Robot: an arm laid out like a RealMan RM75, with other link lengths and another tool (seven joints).
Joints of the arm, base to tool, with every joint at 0 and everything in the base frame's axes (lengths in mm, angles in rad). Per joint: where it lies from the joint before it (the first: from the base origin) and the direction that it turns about. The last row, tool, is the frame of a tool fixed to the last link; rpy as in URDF.
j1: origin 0.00 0.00 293.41 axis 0 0 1
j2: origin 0.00 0.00 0.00 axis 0 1 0
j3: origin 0.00 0.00 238.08 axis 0 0 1
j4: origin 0.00 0.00 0.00 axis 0 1 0
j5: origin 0.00 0.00 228.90 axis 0 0 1
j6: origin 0.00 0.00 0.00 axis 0 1 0
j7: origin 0.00 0.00 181.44 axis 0 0 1
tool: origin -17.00 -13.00 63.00 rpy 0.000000 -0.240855 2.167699
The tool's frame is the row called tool.
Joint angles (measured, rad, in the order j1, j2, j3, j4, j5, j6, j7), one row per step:
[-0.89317, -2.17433, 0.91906, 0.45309, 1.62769, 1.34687, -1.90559]
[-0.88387, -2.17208, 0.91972, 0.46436, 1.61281, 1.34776, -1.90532]
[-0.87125, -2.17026, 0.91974, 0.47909, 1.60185, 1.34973, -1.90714]
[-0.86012, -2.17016, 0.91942, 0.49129, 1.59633, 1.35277, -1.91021]
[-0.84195, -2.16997, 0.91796, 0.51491, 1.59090, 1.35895, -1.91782]
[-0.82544, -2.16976, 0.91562, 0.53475, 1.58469, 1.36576, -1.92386]
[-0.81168, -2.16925, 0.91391, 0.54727, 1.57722, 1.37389, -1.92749]
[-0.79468, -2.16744, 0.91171, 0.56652, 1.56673, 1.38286, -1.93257]
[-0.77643, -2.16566, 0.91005, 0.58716, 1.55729, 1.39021, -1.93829]
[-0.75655, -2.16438, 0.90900, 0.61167, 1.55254, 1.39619, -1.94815]
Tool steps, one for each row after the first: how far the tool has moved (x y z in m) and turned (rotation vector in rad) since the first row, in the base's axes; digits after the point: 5 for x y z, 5 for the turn. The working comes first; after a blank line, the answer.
Tool pose at each row, in the base's axes (x y z in m, rotation vector in rad; the steps are taken from these numbers as rounded here):
[-0.04828, 0.40998, -0.10379, -1.94192, 1.37091, -0.28769]
[-0.04834, 0.41301, -0.09879, -1.92922, 1.35693, -0.28604]
[-0.04964, 0.41561, -0.09363, -1.91838, 1.34354, -0.28224]
[-0.05107, 0.41662, -0.09025, -1.91300, 1.33375, -0.28066]
[-0.05328, 0.41818, -0.08429, -1.90386, 1.32112, -0.27732]
[-0.05530, 0.41931, -0.07874, -1.89535, 1.30821, -0.27606]
[-0.05711, 0.41939, -0.07441, -1.88965, 1.29597, -0.27903]
[-0.05903, 0.42049, -0.06768, -1.87827, 1.28202, -0.27979]
[-0.06164, 0.42164, -0.06095, -1.86754, 1.26839, -0.27732]
[-0.06508, 0.42250, -0.05454, -1.86037, 1.25653, -0.27106]

[-0.00006, 0.00303, 0.00500, 0.01381, -0.01169, 0.00502]
[-0.00136, 0.00563, 0.01016, 0.02711, -0.02114, 0.01096]
[-0.00279, 0.00664, 0.01354, 0.03431, -0.02762, 0.01585]
[-0.00500, 0.00820, 0.01950, 0.04589, -0.03620, 0.02181]
[-0.00702, 0.00933, 0.02505, 0.05603, -0.04579, 0.02757]
[-0.00883, 0.00941, 0.02938, 0.06178, -0.05618, 0.03263]
[-0.01075, 0.01051, 0.03611, 0.07331, -0.06865, 0.03750]
[-0.01336, 0.01166, 0.04284, 0.08584, -0.07891, 0.04338]
[-0.01680, 0.01252, 0.04925, 0.09712, -0.08464, 0.05053]

